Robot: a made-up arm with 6 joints.
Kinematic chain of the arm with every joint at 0, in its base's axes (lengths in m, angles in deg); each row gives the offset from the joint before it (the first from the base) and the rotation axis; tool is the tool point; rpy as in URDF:
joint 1: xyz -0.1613 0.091 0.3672 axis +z
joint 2: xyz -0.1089 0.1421 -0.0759 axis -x
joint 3: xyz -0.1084 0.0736 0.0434 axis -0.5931 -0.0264 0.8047
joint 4: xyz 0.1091 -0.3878 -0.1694 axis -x
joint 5: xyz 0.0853 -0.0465 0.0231 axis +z
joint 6: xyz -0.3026 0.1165 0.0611 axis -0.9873 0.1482 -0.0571
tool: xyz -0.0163 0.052 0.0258 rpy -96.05 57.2 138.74
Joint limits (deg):
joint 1: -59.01..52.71
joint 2: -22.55..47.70
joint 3: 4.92..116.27
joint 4: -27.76..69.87
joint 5: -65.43..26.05
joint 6: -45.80..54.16
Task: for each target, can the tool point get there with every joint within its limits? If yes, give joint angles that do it. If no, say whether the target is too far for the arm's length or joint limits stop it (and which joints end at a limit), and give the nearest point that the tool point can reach.
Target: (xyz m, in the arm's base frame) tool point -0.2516 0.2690 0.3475
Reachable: yes | joints -38.95 13.12 18.05 -6.48 -29.20 -1.53
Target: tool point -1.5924 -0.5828 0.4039
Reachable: no: too far | nearest point -0.5751 -0.1038 0.3333 | short by 1.127 m
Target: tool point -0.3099 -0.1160 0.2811
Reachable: yes | joints 33.84 -1.65 25.97 12.93 1.56 36.65
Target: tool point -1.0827 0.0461 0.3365
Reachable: no: joint limits stop it (at a limit: joint 3, joint 4, joint 5, joint 6) | nearest point -0.6189 0.0687 0.3180 | short by 0.465 m
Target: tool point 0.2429 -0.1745 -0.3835
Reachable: no: joint limits stop it (at a limit: joint 1, joint 2, joint 4, joint 5, joint 6) | nearest point 0.0121 0.0272 -0.0356 | short by 0.464 m
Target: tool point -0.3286 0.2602 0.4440
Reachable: yes | joints 28.21 21.00 92.82 -11.14 -18.53 5.63
